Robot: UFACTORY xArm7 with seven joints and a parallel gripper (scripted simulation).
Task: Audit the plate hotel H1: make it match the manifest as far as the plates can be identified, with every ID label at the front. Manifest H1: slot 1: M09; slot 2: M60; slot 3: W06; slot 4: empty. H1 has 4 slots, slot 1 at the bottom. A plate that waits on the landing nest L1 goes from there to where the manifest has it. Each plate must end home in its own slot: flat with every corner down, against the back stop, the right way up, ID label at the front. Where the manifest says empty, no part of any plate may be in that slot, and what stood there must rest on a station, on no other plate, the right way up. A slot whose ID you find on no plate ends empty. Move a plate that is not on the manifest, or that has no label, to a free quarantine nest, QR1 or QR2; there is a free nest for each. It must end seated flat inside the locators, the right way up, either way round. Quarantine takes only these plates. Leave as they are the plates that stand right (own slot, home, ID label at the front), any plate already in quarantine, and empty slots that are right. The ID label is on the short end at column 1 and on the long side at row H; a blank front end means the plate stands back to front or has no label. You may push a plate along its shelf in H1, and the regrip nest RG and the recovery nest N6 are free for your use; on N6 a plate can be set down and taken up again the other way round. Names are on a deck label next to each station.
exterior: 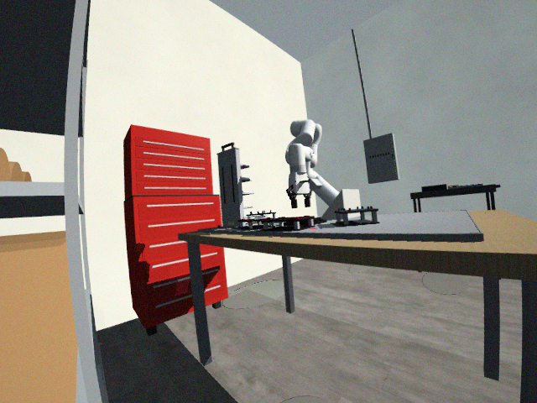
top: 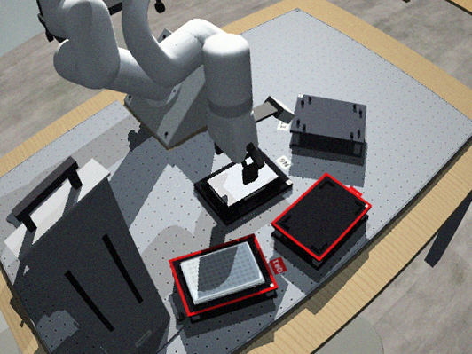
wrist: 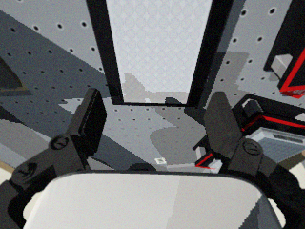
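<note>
Now: the dark-framed plate 10 mm to the left of my hand and 60 mm below it. From my hand the other things lie so: deck label (70 mm behind, 190 mm to the left, 80 mm below); white well plate (150 mm ahead, 160 mm to the right, 40 mm below); black nest N6 (10 mm to the left, 80 mm below).
</note>
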